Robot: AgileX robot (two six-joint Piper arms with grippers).
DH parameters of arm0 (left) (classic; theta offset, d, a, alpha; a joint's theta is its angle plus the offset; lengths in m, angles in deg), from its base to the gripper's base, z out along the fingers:
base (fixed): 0 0 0 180
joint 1: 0 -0.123 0 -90
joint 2: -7.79 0 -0.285 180
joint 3: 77.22 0 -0.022 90
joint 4: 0 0.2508 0 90
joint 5: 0 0 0.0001 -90
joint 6: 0 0.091 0 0
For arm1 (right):
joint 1: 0 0.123 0 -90
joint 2: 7.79 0 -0.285 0
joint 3: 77.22 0 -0.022 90
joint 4: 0 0.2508 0 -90
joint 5: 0 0 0.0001 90
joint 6: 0 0.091 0 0
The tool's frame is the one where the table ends.
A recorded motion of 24 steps. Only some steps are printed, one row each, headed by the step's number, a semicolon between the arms.
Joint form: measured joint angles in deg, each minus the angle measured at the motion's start. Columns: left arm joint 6, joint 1, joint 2, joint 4, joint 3, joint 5; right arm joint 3, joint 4, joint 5, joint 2, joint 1, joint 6.
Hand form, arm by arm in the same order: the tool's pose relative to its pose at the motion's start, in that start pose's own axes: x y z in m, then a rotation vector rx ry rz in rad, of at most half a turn. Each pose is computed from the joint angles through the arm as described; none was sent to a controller.
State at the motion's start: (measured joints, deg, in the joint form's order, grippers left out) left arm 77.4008 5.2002 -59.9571 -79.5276 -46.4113 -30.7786; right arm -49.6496 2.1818 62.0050 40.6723 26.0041 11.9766
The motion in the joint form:
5: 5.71 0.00 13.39 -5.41 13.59 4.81; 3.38 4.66 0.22 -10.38 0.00 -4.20
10: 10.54 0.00 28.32 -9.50 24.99 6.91; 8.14 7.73 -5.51 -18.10 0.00 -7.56
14: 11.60 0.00 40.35 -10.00 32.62 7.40; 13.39 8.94 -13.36 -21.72 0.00 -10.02
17: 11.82 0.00 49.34 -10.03 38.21 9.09; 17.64 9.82 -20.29 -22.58 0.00 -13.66
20: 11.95 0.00 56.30 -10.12 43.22 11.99; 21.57 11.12 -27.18 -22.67 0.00 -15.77
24: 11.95 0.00 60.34 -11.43 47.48 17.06; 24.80 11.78 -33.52 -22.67 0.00 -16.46
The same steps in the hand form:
5: 0.0419 -0.0169 -0.0418 -0.0751 -0.0553 0.0148; 0.0311 0.0004 -0.0256 -0.0954 -0.1032 -0.0437
10: 0.0815 -0.0355 -0.0799 -0.1087 -0.1426 0.0627; 0.0517 -0.0006 -0.0321 -0.1623 -0.2484 -0.0778
14: 0.1130 -0.0475 -0.1024 -0.1169 -0.2146 0.1074; 0.0607 -0.0028 -0.0224 -0.1832 -0.3577 -0.0974
17: 0.1381 -0.0512 -0.1140 -0.1459 -0.2701 0.1336; 0.0633 -0.0045 -0.0088 -0.1813 -0.4245 -0.1360
20: 0.1615 -0.0488 -0.1187 -0.1956 -0.3057 0.1419; 0.0647 -0.0060 0.0050 -0.1831 -0.4802 -0.1410
24: 0.1814 -0.0398 -0.1188 -0.2793 -0.3181 0.1060; 0.0657 -0.0081 0.0156 -0.1794 -0.5354 -0.1293

